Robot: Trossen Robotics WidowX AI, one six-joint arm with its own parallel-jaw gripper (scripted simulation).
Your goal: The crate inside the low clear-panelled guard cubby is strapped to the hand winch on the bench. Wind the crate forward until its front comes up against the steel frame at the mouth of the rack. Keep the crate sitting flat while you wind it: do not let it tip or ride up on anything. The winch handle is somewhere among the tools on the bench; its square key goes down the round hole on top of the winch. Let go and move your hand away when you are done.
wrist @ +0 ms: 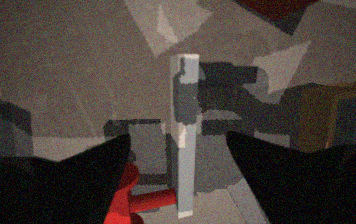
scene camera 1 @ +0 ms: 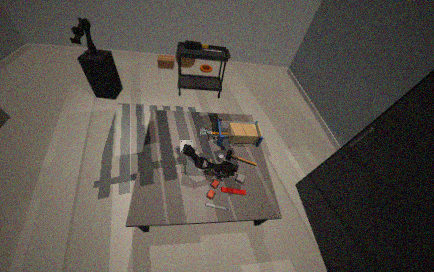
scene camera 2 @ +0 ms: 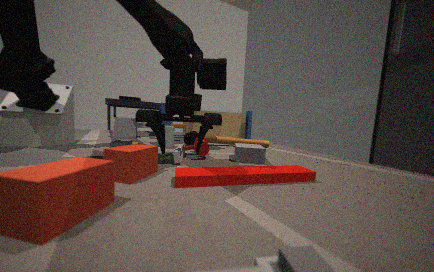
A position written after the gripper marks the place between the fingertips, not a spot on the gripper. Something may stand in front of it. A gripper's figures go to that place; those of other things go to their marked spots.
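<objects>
Gripper [scene camera 2: 180, 154], 0.38 m from the lens. Flat red bar [scene camera 2: 187, 177], 0.22 m from the lens.
</objects>
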